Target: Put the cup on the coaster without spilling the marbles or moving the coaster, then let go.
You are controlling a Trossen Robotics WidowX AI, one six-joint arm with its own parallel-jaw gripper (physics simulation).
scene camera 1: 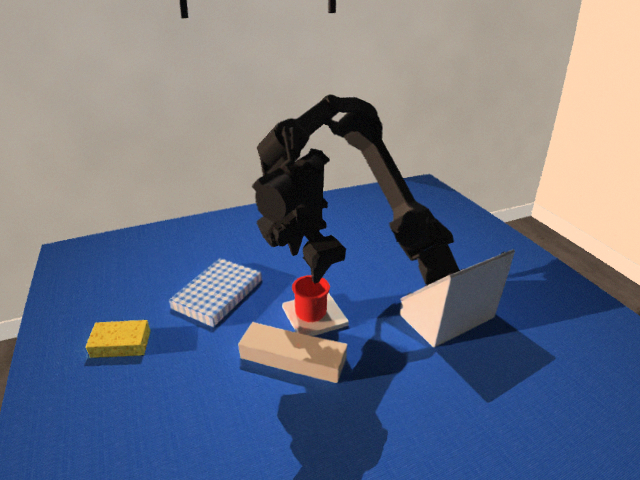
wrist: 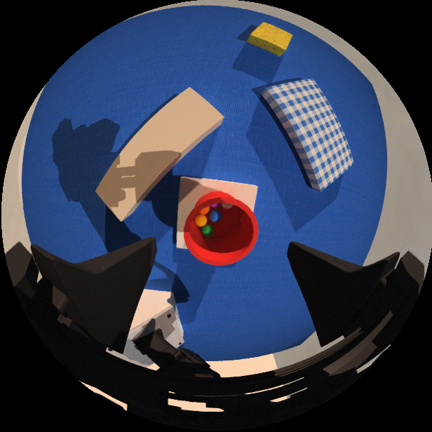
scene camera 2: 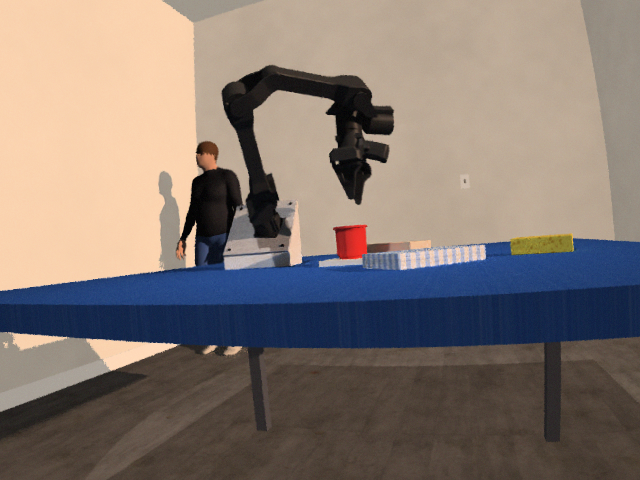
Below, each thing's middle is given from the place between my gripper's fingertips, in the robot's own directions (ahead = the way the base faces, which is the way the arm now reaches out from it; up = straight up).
Right now the red cup [scene camera 1: 310, 298] is 1 cm behind my hand, 1 cm to the right of it and 9 cm below it. From my hand the other things lie so: tan block [scene camera 1: 324, 359] 6 cm ahead, 9 cm to the left, 11 cm below; then pale square coaster [scene camera 1: 334, 318] 2 cm behind, 13 cm below.
